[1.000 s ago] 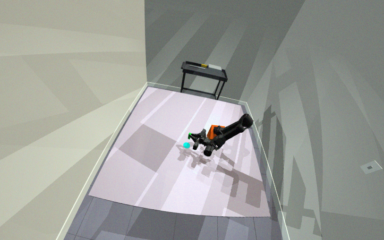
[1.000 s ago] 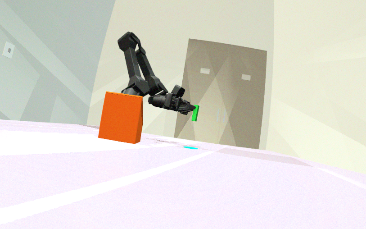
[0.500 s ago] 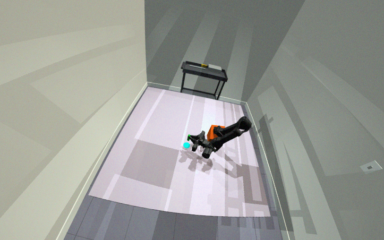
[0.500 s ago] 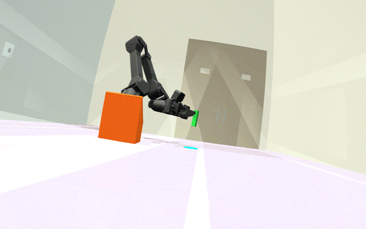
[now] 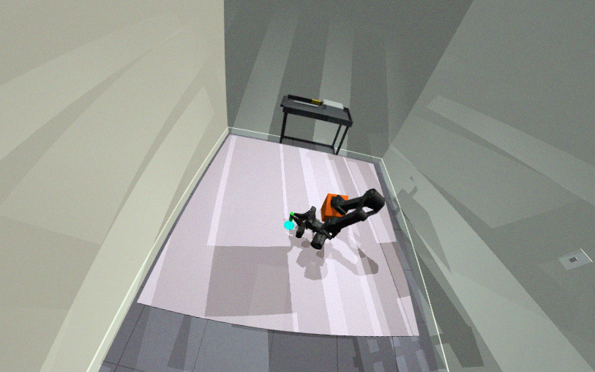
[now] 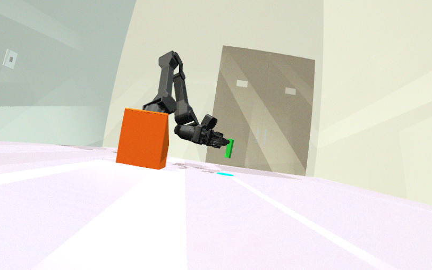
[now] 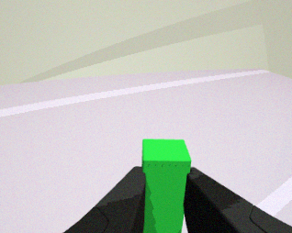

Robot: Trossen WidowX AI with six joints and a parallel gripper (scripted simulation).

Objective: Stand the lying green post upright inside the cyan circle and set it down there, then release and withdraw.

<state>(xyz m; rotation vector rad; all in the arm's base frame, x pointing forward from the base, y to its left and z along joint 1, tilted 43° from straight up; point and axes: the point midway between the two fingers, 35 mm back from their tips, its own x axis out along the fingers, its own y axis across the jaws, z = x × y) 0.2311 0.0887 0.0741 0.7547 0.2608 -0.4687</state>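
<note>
My gripper tip is 11 cm above the cyan circle. From my gripper tip the other things lie so: green post 2 cm below.
</note>
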